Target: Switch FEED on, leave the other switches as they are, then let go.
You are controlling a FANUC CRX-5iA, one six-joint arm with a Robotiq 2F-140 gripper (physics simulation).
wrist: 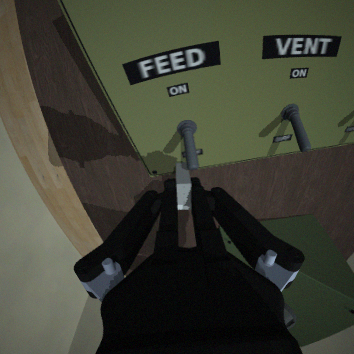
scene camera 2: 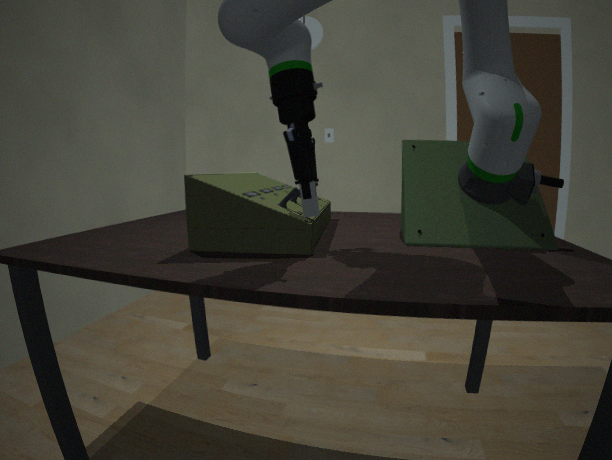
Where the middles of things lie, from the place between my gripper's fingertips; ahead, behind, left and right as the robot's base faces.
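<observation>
Olive switch panel (scene camera 2: 232, 212), 180 mm ahead of my hand, 160 mm to the right of it, 10 mm above it.
</observation>
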